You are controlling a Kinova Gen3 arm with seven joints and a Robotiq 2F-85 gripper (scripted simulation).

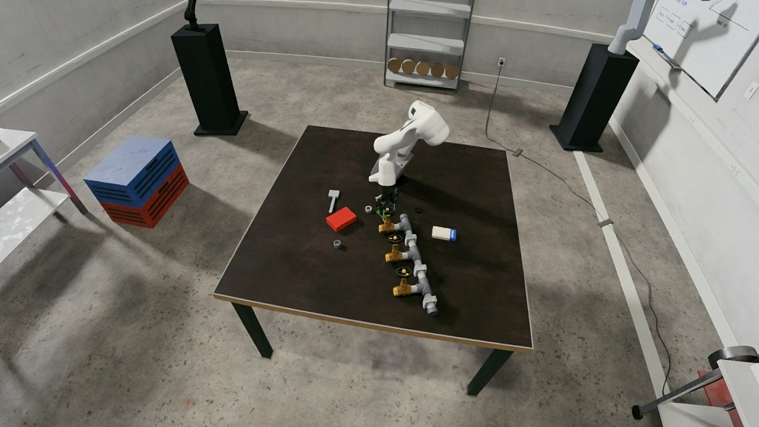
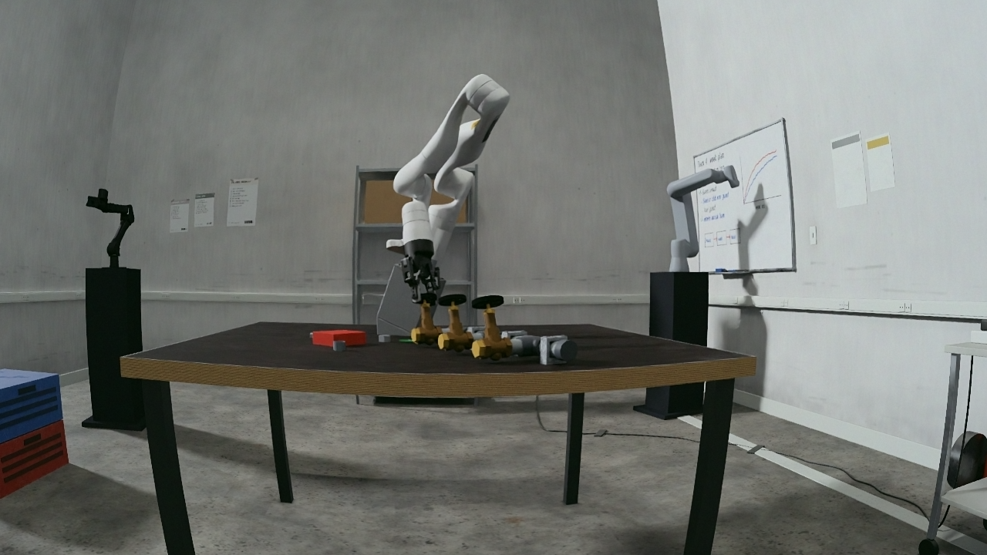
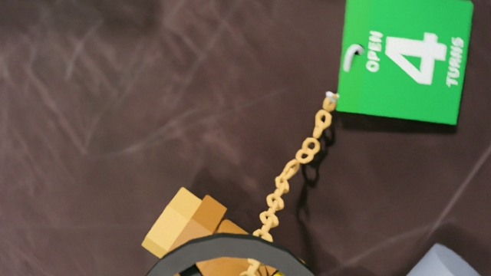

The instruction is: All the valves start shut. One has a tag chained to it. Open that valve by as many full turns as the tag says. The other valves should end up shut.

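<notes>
Now: hand 9 cm past the green tag, 2 cm to the left of it and 11 cm above it. From my hand the other things lie so: white-and-blue box: 4 cm ahead, 27 cm to the left, 11 cm below; then red block: 3 cm behind, 22 cm to the right, 10 cm below; then small grey ring: 12 cm ahead, 22 cm to the right, 11 cm below.
</notes>
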